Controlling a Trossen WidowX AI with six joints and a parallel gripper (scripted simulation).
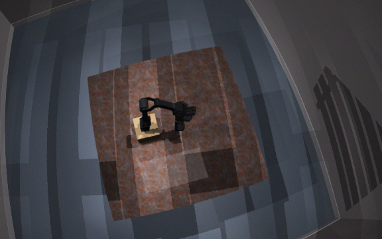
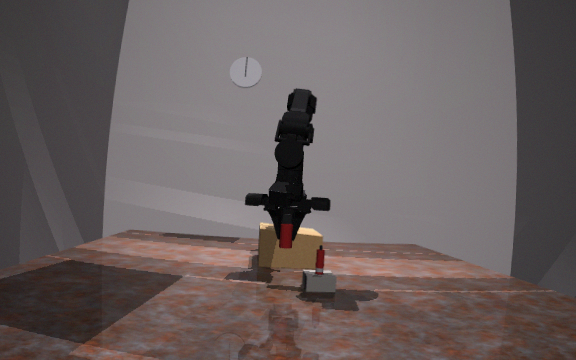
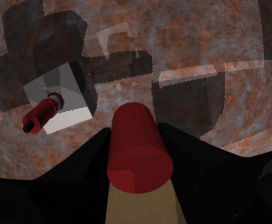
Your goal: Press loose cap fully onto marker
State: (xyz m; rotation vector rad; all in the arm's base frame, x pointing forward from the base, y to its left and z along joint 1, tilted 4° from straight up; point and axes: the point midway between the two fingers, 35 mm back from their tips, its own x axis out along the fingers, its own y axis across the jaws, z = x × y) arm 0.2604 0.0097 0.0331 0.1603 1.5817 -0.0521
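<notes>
My gripper tip is now 1 cm short of the grey holder block, 8 cm to the right of it and 9 cm above it. Also, from my gripper tip: red cap 1 cm above.
</notes>
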